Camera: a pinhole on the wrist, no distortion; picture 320 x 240 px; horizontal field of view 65.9 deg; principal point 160.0 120.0 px. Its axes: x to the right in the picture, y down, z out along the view. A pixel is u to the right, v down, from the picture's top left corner.
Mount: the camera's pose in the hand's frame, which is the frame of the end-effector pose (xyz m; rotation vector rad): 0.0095 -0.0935 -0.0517 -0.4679 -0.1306 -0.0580
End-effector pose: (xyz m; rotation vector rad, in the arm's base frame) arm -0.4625 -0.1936 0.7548 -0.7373 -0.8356 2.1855
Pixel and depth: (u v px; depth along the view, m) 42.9 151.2 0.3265
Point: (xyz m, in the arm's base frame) -0.5270 -0.4482 0.8561
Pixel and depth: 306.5 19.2 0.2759
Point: -0.6979 -0.1463 0.9425
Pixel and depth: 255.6 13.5 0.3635
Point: -0.7409 -0.2066 1.0108
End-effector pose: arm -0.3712 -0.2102 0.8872 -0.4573 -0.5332 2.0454
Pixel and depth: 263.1 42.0 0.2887
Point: -0.5161 -0.1606 1.1212
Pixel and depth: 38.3 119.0 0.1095
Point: -0.3331 -0.2462 0.9479
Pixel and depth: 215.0 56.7 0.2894
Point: -0.4940 -0.2126 1.1055
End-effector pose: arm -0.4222 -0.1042 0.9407 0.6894 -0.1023 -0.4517
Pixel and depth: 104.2 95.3 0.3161
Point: -0.5581 -0.1822 1.1400
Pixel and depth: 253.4 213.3 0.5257
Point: -0.2416 -0.1688 1.4039
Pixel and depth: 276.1 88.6 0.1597
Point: -0.4056 -0.2245 0.9950
